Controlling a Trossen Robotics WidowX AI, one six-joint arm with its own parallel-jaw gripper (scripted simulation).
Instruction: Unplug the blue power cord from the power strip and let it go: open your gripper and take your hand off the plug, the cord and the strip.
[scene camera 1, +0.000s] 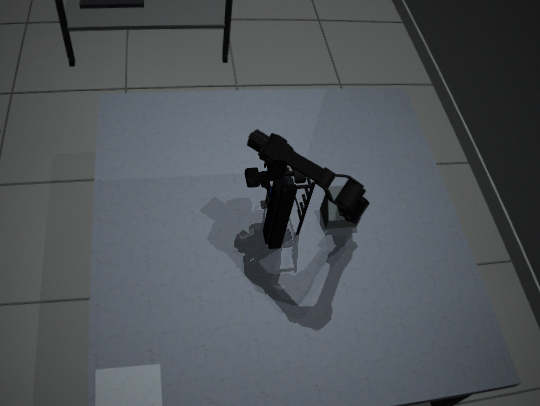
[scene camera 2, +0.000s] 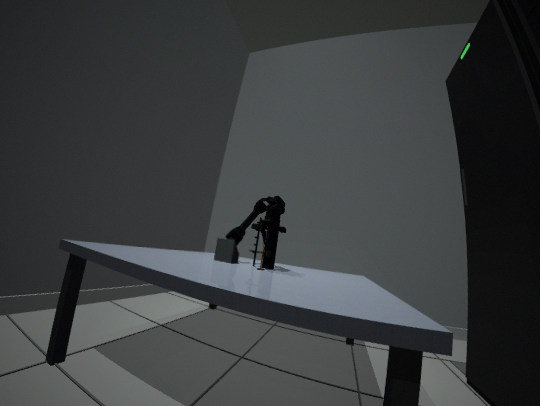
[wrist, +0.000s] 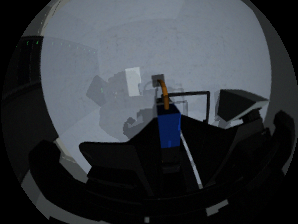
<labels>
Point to my gripper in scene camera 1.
272, 191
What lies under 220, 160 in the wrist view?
My gripper.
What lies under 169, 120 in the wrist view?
A blue plug.
</labels>
